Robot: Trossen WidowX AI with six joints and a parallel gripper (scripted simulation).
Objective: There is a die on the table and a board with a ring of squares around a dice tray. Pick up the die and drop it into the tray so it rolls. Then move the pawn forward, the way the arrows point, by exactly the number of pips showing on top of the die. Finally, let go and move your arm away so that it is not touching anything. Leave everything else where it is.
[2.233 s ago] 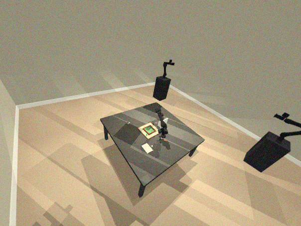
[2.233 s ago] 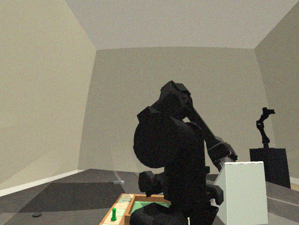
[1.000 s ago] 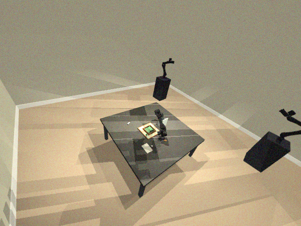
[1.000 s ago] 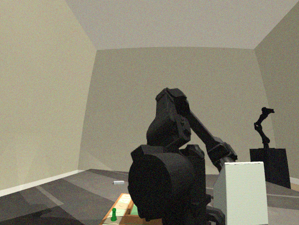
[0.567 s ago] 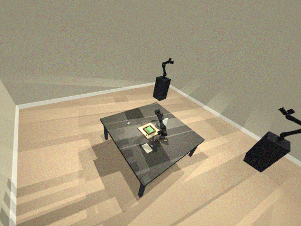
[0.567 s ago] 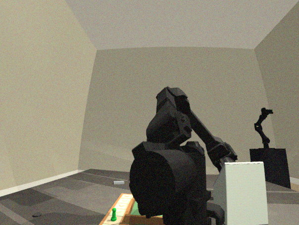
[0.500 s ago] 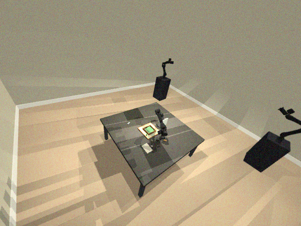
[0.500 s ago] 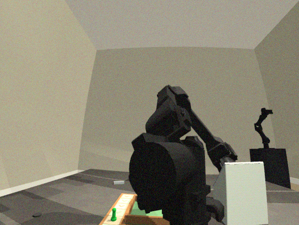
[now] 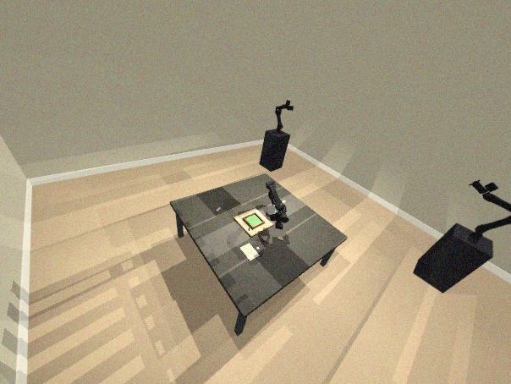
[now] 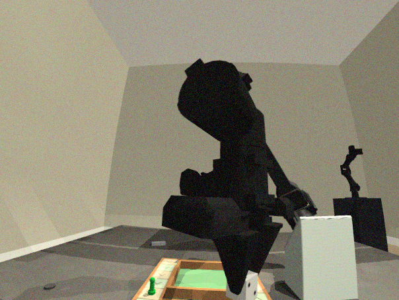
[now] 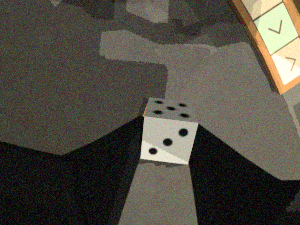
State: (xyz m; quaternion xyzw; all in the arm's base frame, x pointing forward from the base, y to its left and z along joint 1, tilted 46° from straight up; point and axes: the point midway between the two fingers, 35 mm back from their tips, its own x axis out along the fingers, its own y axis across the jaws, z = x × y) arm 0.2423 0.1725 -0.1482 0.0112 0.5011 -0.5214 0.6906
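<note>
Right now the green pawn is 190 mm to the right of my gripper tip, 140 mm ahead of it and 100 mm below it. The rest, counted from my gripper tip: small orange block (120 mm below, 60 mm to the left, 30 mm behind); then white die (right at my gripper tip); then white sheet (300 mm ahead, 130 mm below, 10 mm to the right).
</note>
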